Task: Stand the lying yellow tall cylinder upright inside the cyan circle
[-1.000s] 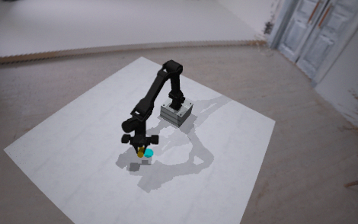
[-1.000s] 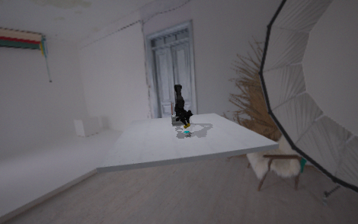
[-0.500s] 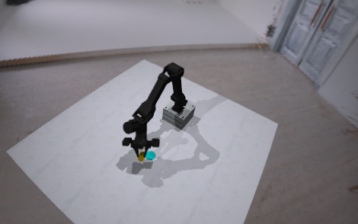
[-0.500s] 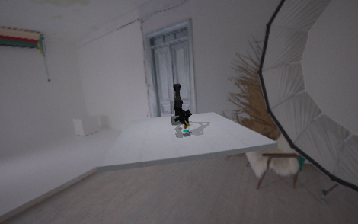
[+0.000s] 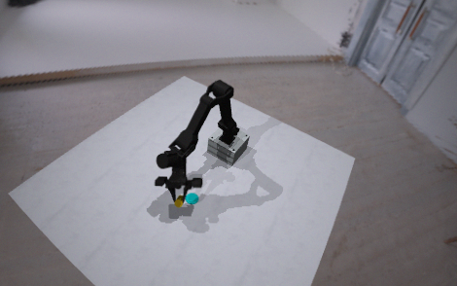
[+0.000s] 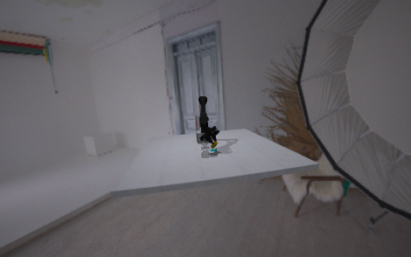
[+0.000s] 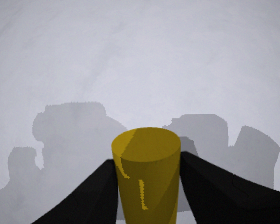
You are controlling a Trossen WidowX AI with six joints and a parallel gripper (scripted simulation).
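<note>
Now: the cyan circle 9 cm below my gripper tip and 9 cm behind it. Also, from my gripper tip: yellow tall cylinder 1 cm to the right, 1 cm below, 1 cm behind.
</note>
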